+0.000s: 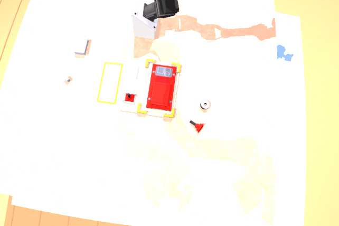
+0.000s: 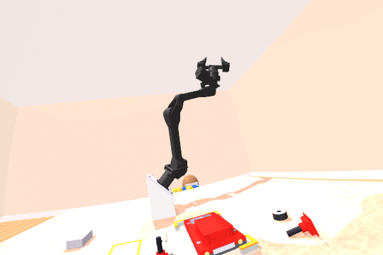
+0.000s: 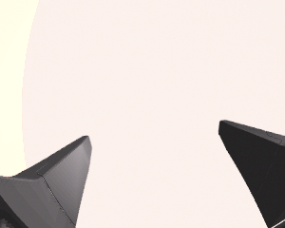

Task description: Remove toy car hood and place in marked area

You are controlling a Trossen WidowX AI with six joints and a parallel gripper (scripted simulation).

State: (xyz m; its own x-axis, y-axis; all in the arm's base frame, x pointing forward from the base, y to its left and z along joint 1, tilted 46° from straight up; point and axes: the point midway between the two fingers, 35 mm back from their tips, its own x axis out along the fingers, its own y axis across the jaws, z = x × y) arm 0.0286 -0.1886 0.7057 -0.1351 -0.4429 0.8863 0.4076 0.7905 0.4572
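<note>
My gripper tip is 740 mm above the hood, 300 mm to the left of it and 260 mm short of it. Round my gripper tip: black peg (740 mm below, 430 mm to the right, 280 mm ahead).
</note>
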